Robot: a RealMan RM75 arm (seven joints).
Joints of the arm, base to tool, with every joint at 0 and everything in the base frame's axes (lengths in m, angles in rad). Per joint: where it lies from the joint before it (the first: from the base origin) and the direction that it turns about. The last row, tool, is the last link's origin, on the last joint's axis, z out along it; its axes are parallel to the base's.
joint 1: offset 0.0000 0.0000 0.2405 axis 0 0 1
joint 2: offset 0.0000 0.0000 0.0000 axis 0 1 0
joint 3: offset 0.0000 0.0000 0.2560 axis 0 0 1
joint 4: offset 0.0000 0.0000 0.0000 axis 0 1 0
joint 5: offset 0.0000 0.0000 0.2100 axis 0 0 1
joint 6: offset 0.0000 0.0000 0.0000 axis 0 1 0
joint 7: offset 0.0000 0.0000 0.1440 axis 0 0 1
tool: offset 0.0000 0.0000 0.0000
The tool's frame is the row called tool.
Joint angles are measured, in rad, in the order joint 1, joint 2, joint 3, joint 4, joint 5, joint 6, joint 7. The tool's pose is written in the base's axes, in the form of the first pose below.
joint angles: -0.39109, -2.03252, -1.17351, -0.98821, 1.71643, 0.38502, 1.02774
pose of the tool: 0.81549 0.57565 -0.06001 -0.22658; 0.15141 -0.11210 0.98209 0.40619; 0.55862 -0.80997 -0.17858 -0.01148; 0 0 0 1
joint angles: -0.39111, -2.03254, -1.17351, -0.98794, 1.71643, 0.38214, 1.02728
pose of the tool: 0.81517 0.57610 -0.06003 -0.22662; 0.15312 -0.11439 0.98156 0.40611; 0.55861 -0.80933 -0.18147 -0.01191; 0 0 0 1
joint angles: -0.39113, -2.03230, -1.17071, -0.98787, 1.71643, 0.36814, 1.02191
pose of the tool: 0.81251 0.58005 -0.05807 -0.22629; 0.16117 -0.12778 0.97862 0.40545; 0.56023 -0.80449 -0.19731 -0.01453; 0 0 0 1
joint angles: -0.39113, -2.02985, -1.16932, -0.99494, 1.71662, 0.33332, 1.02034
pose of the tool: 0.81129 0.58258 -0.04903 -0.22400; 0.17304 -0.15917 0.97197 0.40479; 0.55845 -0.79704 -0.22994 -0.01842; 0 0 0 1
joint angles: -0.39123, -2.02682, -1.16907, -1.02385, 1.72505, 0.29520, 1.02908
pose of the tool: 0.81778 0.57527 -0.01741 -0.21412; 0.16325 -0.20284 0.96551 0.40490; 0.55190 -0.79241 -0.25979 -0.02071; 0 0 0 1
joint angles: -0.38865, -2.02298, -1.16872, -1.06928, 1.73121, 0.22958, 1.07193
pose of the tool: 0.84007 0.54173 0.02828 -0.19971; 0.14623 -0.27635 0.94987 0.40334; 0.52239 -0.79382 -0.31137 -0.02512; 0 0 0 1
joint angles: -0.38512, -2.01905, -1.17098, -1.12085, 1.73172, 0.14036, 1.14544
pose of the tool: 0.87347 0.48041 0.07912 -0.18370; 0.11933 -0.36878 0.92182 0.39978; 0.47203 -0.79574 -0.37945 -0.03101; 0 0 0 1
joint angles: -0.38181, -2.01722, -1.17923, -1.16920, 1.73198, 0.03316, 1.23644
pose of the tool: 0.90969 0.39502 0.12814 -0.16842; 0.07906 -0.46766 0.88036 0.39433; 0.40769 -0.79073 -0.45666 -0.03776; 0 0 0 1
